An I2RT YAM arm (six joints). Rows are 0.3 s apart.
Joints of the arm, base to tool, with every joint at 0 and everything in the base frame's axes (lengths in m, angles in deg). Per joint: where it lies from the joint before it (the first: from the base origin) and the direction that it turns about. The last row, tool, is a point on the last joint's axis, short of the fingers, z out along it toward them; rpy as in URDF.
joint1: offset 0 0 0.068 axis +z
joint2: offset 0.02 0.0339 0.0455 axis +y
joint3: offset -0.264 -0.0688 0 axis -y
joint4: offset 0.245 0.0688 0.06 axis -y
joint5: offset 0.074 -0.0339 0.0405 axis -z
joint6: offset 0.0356 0 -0.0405 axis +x
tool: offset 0 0 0 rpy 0 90 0
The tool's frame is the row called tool.
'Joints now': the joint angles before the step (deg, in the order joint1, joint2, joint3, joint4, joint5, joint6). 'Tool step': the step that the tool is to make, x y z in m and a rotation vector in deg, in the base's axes. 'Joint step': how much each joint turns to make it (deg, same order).
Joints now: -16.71 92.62 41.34 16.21 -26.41 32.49
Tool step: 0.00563 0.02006 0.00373 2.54 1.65 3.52
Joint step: 3.63 -0.24 1.34 -2.95 -1.10 1.92
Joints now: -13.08 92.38 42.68 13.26 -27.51 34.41
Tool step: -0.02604 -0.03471 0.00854 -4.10 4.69 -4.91
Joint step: -7.35 -4.72 0.06 -10.93 1.49 -6.29
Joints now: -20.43 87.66 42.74 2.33 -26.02 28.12
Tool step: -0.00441 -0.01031 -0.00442 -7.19 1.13 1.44
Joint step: -1.85 0.44 0.03 -1.45 2.51 -8.17
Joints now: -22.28 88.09 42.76 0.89 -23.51 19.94
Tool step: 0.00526 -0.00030 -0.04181 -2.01 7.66 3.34
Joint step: 0.50 8.27 0.00 -0.28 1.69 -5.70
